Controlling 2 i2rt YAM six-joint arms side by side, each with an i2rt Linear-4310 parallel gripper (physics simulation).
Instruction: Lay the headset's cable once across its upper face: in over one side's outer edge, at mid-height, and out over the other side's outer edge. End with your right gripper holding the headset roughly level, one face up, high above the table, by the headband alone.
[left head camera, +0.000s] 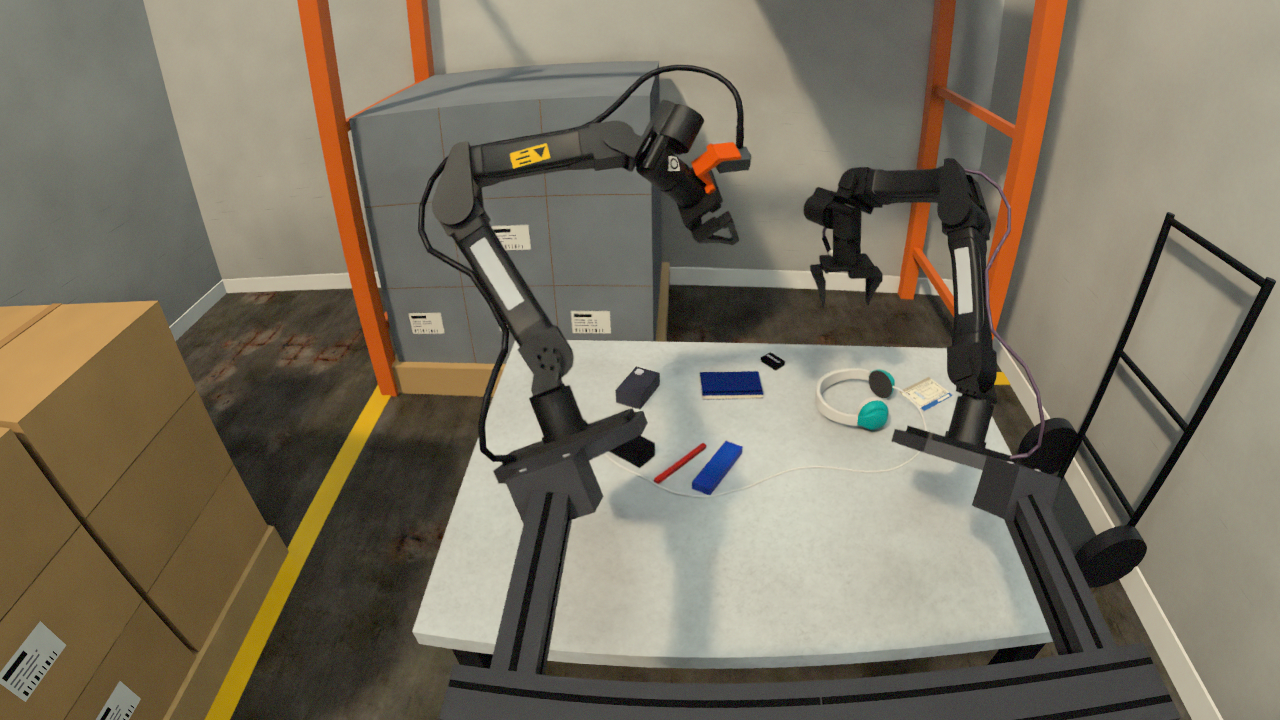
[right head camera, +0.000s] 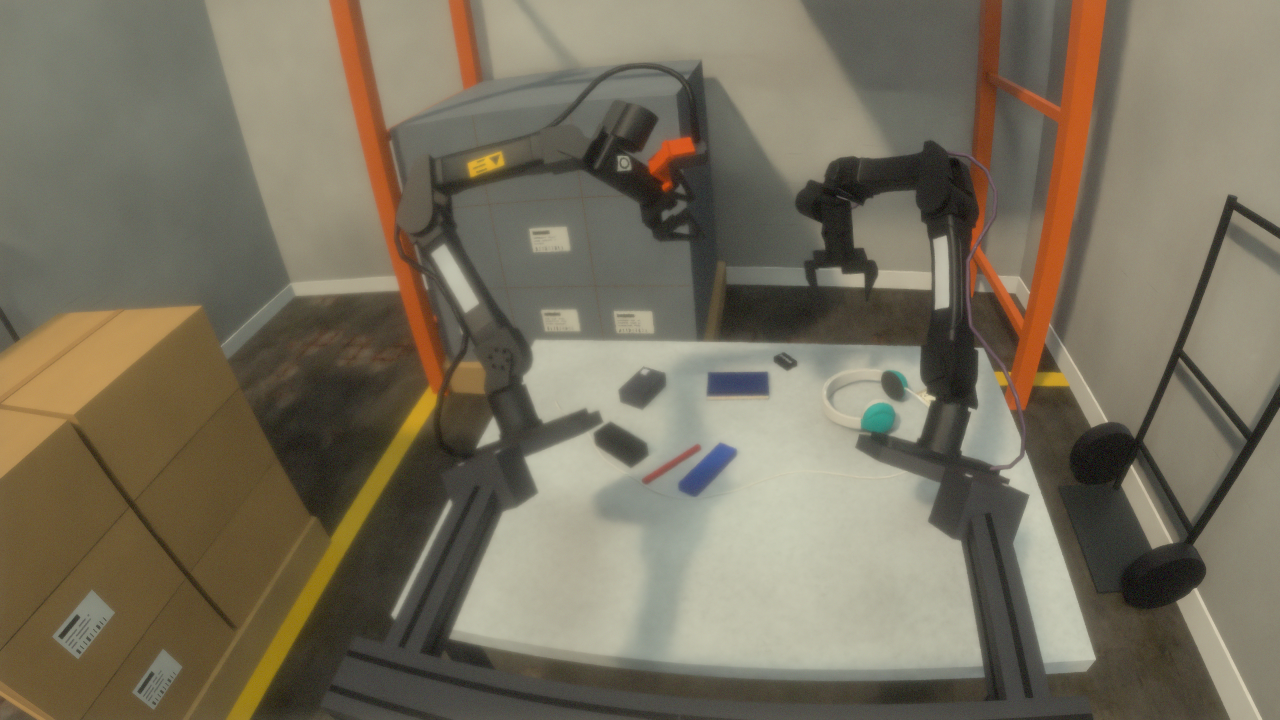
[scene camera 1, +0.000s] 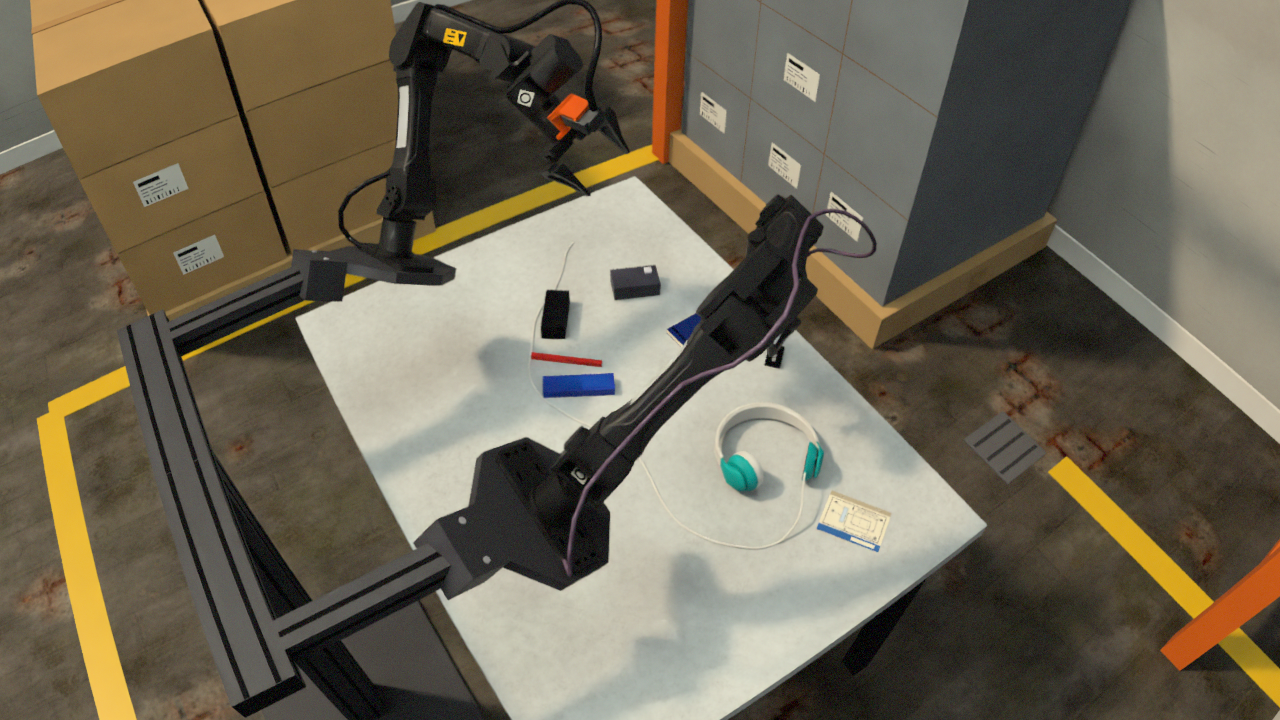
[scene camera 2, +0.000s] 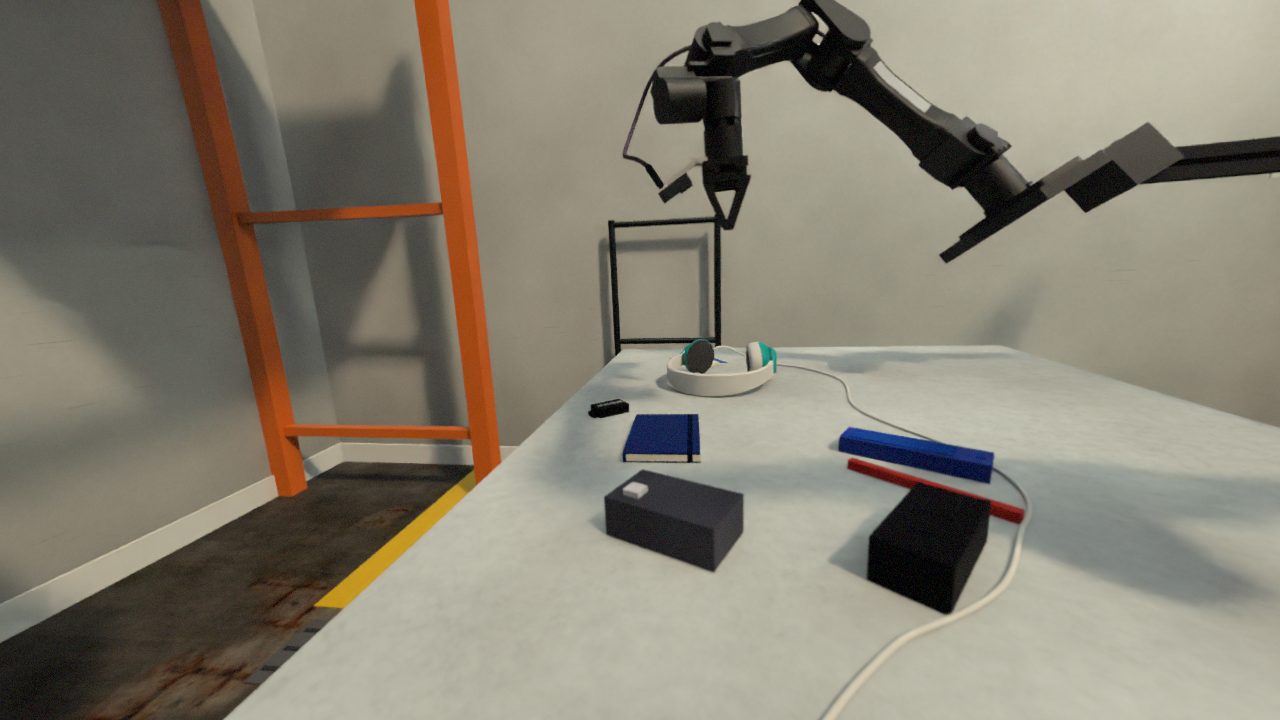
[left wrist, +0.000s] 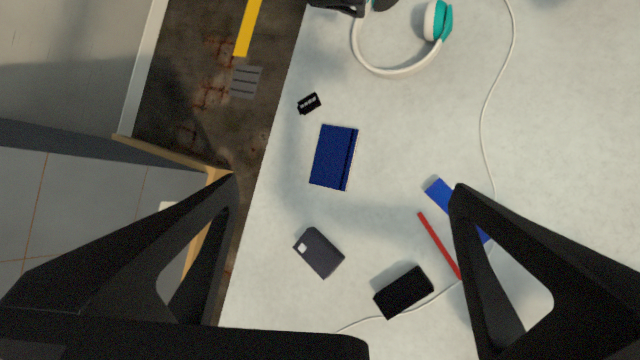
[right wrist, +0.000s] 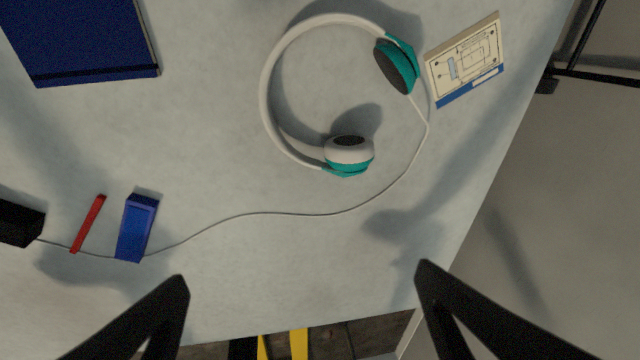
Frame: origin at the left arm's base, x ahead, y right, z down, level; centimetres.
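Seen in the pictures: left gripper, between the fingertips: (left head camera: 727, 222) (right head camera: 697, 219) (scene camera 1: 609, 174) (left wrist: 344, 189); right gripper, between the fingertips: (left head camera: 845, 305) (right head camera: 842, 302) (scene camera 2: 727, 229) (right wrist: 305, 277); left arm's base, origin of its link: (left head camera: 568, 440) (right head camera: 524, 438) (scene camera 1: 393, 259); right arm's base, origin of its link: (left head camera: 963, 448) (right head camera: 936, 457) (scene camera 1: 546, 508).
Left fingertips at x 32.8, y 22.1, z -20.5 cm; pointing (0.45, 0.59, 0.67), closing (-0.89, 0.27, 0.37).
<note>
Pixels of each thing's middle, then the offset from my left fingertips to it.
- white headset, middle of its body: (right wrist: 331, 99) (scene camera 1: 766, 444) (scene camera 2: 717, 368) (right head camera: 862, 397) (left head camera: 854, 395) (left wrist: 395, 33) dx +14.7, dy +31.8, dz +46.3 cm
- blue block, middle of its body: (scene camera 2: 911, 451) (right head camera: 708, 468) (scene camera 1: 578, 385) (left head camera: 718, 467) (left wrist: 459, 211) (right wrist: 135, 230) dx -7.7, dy +0.5, dz +48.3 cm
- red stick, middle of its body: (scene camera 2: 924, 486) (right head camera: 672, 464) (left head camera: 680, 463) (scene camera 1: 566, 359) (left wrist: 439, 245) (right wrist: 86, 225) dx -6.5, dy -6.9, dz +48.8 cm
- black box, middle of its body: (scene camera 2: 931, 538) (left head camera: 626, 444) (right head camera: 620, 444) (scene camera 1: 555, 314) (left wrist: 403, 292) dx -3.0, dy -18.2, dz +47.5 cm
- dark grey box, middle of its body: (scene camera 2: 673, 512) (scene camera 1: 635, 281) (right head camera: 642, 386) (left head camera: 638, 386) (left wrist: 318, 252) dx +16.2, dy -17.8, dz +47.2 cm
- blue notebook, middle of its body: (scene camera 2: 664, 435) (right wrist: 81, 39) (scene camera 1: 704, 341) (right head camera: 737, 385) (left wrist: 333, 157) (left head camera: 731, 385) dx +20.3, dy +3.3, dz +48.7 cm
- small black item, middle of its body: (scene camera 2: 607, 408) (scene camera 1: 775, 354) (right head camera: 784, 360) (left head camera: 771, 360) (left wrist: 307, 104) dx +30.8, dy +13.6, dz +48.5 cm
- printed card, middle of its body: (scene camera 1: 854, 521) (right wrist: 465, 63) (left head camera: 926, 393) dx +20.2, dy +52.7, dz +49.2 cm
The white headset (left head camera: 836, 417) (scene camera 1: 768, 409) (scene camera 2: 720, 385) (left wrist: 392, 73) (right wrist: 265, 95) lies flat on the table, its two teal-backed ear cups standing up. Its thin white cable (left head camera: 805, 467) (scene camera 1: 756, 546) (left wrist: 481, 120) (right wrist: 265, 213) leaves one cup, curves around outside the headset and runs across the table past the blue block, red stick and black box. My right gripper (left head camera: 846, 302) (scene camera 2: 729, 223) (right wrist: 305, 277) is open and empty, high above the headset. My left gripper (scene camera 1: 607, 171) (left wrist: 344, 189) is open and empty, high up at the left, far from the headset.
A blue block (left head camera: 717, 467), a red stick (left head camera: 680, 462), a black box (scene camera 1: 554, 314), a dark grey box (scene camera 2: 674, 516), a blue notebook (left head camera: 731, 385) and a small black item (left wrist: 309, 103) lie on the table. A printed card (right wrist: 467, 60) lies beside the headset.
</note>
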